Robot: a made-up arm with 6 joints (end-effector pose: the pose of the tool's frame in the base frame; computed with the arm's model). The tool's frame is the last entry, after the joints. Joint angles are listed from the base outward.
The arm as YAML. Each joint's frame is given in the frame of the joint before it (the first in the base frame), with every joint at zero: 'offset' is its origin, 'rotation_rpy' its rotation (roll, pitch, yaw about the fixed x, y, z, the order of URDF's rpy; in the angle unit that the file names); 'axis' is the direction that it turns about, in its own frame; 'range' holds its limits. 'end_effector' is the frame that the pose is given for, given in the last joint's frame.
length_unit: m
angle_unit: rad
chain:
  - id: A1
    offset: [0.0, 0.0, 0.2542]
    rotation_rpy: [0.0, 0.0, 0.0]
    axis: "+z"
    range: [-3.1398, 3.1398]
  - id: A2
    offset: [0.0, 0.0, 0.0]
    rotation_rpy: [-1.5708, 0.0, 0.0]
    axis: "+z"
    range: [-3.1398, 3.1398]
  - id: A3
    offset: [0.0, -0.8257, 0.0]
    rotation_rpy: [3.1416, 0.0, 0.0]
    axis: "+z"
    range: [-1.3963, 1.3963]
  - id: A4
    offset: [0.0, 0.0, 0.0]
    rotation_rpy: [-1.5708, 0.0, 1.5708]
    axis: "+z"
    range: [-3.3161, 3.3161]
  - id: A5
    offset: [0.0, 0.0, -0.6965]
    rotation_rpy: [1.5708, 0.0, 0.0]
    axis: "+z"
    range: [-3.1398, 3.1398]
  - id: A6
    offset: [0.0, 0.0, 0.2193]
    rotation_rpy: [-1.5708, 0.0, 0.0]
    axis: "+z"
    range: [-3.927, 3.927]
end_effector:
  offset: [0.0, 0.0, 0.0]
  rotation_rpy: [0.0, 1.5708, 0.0]
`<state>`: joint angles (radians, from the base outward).
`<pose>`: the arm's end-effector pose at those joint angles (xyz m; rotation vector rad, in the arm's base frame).
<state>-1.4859 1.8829 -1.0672 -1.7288 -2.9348 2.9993</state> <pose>0.0395 -0.0577 0.0807 1.1935 -1.0495 -0.8966</pose>
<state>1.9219 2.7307 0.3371 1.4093 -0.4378 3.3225</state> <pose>0.0447 -0.0194 -1.1352 -0.9610 0.8936 -0.2098</pose>
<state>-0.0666 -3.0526 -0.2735 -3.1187 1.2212 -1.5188</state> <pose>-0.7067 0.2669 -0.3166 -1.2914 -1.1213 -1.3022</pose>
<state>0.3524 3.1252 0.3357 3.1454 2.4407 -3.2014</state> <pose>-0.6769 -0.0153 -0.8108 0.2431 -1.0321 0.3498</pose>
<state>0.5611 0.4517 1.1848 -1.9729 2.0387 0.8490</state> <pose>0.8120 0.6117 1.3132 1.4712 -0.2821 -1.3238</pose>
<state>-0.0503 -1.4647 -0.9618 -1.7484 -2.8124 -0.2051</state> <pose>-0.1047 0.0441 0.4882 -0.0616 1.7751 1.8564</pose>
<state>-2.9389 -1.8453 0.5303 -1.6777 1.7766 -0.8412</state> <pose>1.1268 0.2077 0.6704 -0.9961 -1.4291 1.6027</pose>
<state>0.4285 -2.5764 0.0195 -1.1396 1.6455 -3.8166</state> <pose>-0.8116 -0.4715 0.0887 1.6518 -0.8441 -1.2914</pose>
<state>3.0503 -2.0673 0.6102 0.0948 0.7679 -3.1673</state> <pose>1.3724 0.0936 0.1541 -0.0383 0.3051 -0.1494</pose>
